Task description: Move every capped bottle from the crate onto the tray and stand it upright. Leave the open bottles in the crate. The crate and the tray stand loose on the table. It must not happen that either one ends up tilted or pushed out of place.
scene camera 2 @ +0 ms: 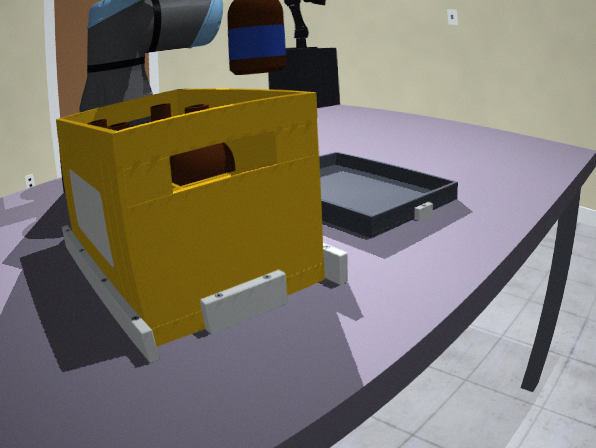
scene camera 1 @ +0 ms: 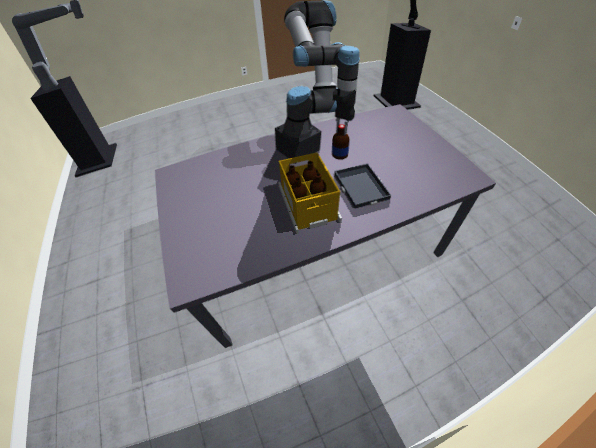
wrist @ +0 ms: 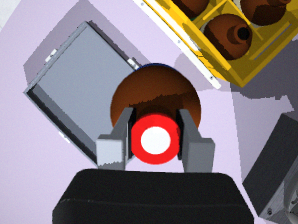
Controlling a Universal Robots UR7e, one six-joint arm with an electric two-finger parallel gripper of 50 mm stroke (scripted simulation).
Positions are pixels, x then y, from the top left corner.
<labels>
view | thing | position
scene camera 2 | tray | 361,184
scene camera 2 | yellow crate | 164,247
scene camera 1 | tray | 360,182
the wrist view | my gripper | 155,123
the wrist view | tray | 74,89
</labels>
